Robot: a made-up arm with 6 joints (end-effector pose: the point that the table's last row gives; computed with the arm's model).
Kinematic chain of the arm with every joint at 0, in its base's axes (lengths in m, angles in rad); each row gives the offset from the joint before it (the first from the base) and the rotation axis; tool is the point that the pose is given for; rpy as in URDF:
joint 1: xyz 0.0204 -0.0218 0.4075 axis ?
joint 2: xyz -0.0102 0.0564 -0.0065 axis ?
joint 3: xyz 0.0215 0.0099 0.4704 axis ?
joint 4: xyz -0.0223 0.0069 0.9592 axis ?
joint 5: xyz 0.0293 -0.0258 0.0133 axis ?
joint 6: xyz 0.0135 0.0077 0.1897 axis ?
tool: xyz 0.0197 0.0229 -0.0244 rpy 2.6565 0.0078 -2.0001
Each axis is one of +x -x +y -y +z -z.
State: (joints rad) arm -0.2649 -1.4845 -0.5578 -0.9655 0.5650 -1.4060
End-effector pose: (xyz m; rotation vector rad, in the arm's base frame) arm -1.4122 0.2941 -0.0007 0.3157 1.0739 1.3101
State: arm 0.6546 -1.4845 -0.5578 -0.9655 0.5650 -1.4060
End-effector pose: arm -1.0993 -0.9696 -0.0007 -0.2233 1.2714 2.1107
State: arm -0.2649 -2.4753 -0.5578 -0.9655 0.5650 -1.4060
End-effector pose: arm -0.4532 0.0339 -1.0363 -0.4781 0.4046 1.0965
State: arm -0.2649 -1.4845 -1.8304 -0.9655 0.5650 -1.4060
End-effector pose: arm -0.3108 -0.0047 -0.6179 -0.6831 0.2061 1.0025
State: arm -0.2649 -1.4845 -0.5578 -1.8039 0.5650 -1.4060
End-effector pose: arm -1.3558 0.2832 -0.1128 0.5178 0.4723 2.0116
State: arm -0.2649 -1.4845 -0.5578 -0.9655 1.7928 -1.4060
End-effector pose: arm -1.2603 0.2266 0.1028 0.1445 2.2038 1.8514
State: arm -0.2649 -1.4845 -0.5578 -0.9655 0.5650 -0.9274
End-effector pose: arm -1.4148 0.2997 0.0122 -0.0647 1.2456 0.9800
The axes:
joint 1: +z
joint 2: +y
joint 3: +y
joint 4: +z
joint 5: +y
joint 6: +z

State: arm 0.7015 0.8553 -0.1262 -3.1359 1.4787 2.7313
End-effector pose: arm 0.6149 0.6158 1.5834 -1.8971 1.8875 0.4655
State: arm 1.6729 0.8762 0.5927 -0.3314 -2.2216 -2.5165
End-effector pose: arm -0.1674 1.1925 0.9154 -0.6294 2.2887 1.6294
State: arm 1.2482 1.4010 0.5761 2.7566 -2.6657 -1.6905
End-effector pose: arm 0.3246 1.1465 0.0683 -1.7398 -0.6930 -1.4818
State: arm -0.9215 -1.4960 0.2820 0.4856 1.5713 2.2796
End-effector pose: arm -0.6774 1.1424 0.9513 2.2892 -0.4916 -0.8807
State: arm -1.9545 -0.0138 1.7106 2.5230 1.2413 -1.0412
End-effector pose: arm -0.1623 -1.0304 0.9178 1.5465 -1.9208 -1.6109
